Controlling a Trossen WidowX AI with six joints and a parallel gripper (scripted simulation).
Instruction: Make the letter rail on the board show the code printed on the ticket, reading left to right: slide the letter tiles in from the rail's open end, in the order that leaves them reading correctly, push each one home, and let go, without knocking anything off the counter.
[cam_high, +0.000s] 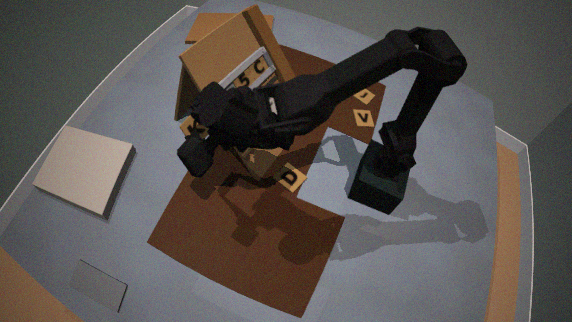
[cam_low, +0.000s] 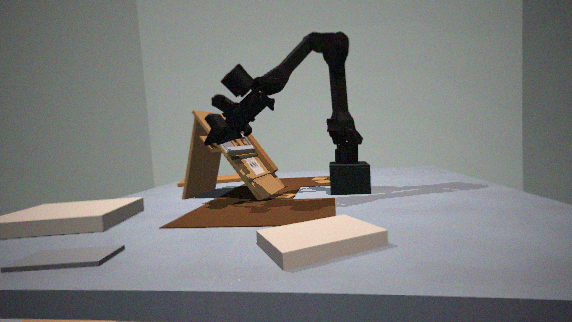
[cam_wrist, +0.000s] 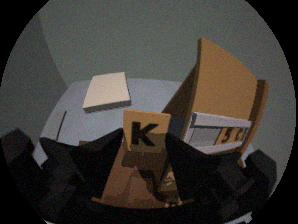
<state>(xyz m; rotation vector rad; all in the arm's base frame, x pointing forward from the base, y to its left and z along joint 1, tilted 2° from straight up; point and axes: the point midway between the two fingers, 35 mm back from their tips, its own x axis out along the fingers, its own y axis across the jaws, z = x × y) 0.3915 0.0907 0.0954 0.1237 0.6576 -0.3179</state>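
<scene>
Now: gripper tip 110 mm past the white ticket, 160 mm to the left of it and 80 mm above it. The rest, counted from my gripper tip: thin grey plate (170 mm ahead, 370 mm to the left, 170 mm below); brown mat (210 mm behind, 120 mm to the right, 180 mm below); beige block (350 mm ahead, 100 mm to the left, 160 mm below).
</scene>
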